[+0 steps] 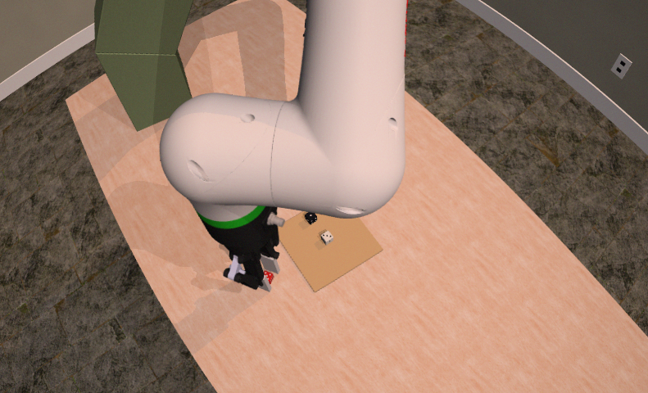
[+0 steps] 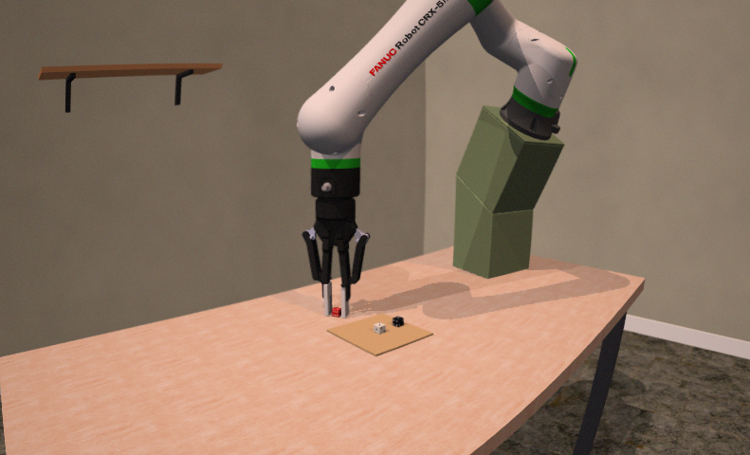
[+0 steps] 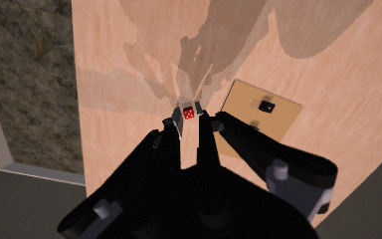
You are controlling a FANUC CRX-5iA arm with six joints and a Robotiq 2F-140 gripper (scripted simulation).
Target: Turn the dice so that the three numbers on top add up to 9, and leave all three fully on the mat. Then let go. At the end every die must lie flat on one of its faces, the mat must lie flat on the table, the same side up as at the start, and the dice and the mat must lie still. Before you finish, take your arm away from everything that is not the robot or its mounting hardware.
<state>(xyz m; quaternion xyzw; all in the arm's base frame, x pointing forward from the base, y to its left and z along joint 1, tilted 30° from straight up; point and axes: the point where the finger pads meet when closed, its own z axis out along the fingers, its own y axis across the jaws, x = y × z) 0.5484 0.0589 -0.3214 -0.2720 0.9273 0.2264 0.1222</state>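
Now: hand 30 mm above the red die. Also, from my hand: tan square mat (120 mm to the left, 30 mm below); black die (50 mm behind, 120 mm to the left, 20 mm below); white die (120 mm to the left, 20 mm below).
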